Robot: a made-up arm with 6 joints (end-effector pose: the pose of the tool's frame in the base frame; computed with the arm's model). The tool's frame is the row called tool.
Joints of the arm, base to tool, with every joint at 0 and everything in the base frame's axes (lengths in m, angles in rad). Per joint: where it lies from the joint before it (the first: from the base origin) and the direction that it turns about. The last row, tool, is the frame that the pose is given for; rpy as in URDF.
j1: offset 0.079 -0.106 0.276 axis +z
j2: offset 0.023 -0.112 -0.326 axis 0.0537 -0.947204 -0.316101
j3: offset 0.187 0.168 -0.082 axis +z
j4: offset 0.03 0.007 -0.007 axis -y
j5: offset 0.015 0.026 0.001 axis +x
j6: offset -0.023 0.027 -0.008 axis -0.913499 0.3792 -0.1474
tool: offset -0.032 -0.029 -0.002 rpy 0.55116 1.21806 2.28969
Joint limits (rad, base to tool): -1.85..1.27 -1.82..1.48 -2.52..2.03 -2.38..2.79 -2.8..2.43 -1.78..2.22
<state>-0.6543 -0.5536 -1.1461 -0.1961 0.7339 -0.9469</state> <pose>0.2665 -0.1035 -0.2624 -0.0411 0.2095 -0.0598</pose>
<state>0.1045 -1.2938 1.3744 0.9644 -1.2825 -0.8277</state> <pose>-0.0308 -0.0319 -0.2402 -0.9134 -0.6815 2.4839</pose>
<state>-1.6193 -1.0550 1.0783 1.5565 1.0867 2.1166</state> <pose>0.1333 -0.0625 -0.2077 -0.4847 1.1658 0.9011</pose>
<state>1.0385 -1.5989 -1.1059 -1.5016 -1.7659 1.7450</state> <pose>-0.0757 -0.1535 -0.2188 0.2115 0.5633 0.8329</pose>
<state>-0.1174 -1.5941 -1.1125 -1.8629 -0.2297 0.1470</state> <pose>0.0053 -0.0341 -0.2404 -2.0028 -1.4240 -0.5663</pose>
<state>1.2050 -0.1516 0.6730 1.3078 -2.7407 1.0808</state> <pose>0.0454 0.1219 -0.2113 -1.0882 1.2930 -0.9364</pose>
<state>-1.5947 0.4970 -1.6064 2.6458 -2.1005 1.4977</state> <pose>0.0128 -0.3673 -0.0029 -1.2691 1.8844 1.0033</pose>
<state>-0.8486 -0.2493 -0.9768 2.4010 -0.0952 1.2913</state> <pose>0.2884 -0.2294 -0.2382 -0.3683 1.4908 -2.0192</pose>
